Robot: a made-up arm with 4 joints. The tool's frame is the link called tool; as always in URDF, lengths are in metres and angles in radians.
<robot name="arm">
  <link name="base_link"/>
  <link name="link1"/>
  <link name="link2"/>
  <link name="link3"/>
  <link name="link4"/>
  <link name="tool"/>
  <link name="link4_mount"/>
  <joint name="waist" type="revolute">
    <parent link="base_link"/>
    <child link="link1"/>
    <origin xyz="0 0 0.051" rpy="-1.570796 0 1.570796"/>
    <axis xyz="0 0 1"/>
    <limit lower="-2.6" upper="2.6"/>
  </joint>
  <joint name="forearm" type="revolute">
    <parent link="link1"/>
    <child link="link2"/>
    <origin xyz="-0.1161 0.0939 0.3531" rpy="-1.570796 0 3.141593"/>
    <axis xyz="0 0 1"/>
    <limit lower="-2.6" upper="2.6"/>
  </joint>
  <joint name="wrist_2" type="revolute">
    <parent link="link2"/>
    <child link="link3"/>
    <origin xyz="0.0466 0.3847 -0.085" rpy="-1.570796 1.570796 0"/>
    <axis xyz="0 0 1"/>
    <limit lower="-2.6" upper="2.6"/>
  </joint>
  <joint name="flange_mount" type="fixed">
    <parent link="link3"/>
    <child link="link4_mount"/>
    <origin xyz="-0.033 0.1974 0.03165"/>
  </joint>
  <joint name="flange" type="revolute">
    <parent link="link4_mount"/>
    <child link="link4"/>
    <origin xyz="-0.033 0.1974 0.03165" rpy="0 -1.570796 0"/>
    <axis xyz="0 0 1"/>
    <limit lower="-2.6" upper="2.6"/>
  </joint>
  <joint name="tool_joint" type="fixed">
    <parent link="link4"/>
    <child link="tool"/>
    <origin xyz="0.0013 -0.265 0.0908"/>
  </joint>
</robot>
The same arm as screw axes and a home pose.
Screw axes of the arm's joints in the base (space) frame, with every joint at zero. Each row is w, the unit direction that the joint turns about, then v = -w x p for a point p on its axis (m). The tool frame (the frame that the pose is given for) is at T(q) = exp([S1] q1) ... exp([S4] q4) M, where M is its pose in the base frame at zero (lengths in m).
S1 = (-1, 0, 0, 0, -0.051, 0)
S2 = (0, 0, 1, -0.1161, 0.3531, 0)
S3 = (1, 0, 0, 0, -0.1279, 0.1627)
S4 = (0, 0, 1, 0.2321, -0.0949, 0)
M: xyz 0.0962 -0.0329 0.0289 (m) rpy 0 0 0 (deg, as in URDF)
Joint limits (deg, base to tool): -148.97..148.97 -148.97..148.97 -148.97..148.97 -148.97..148.97

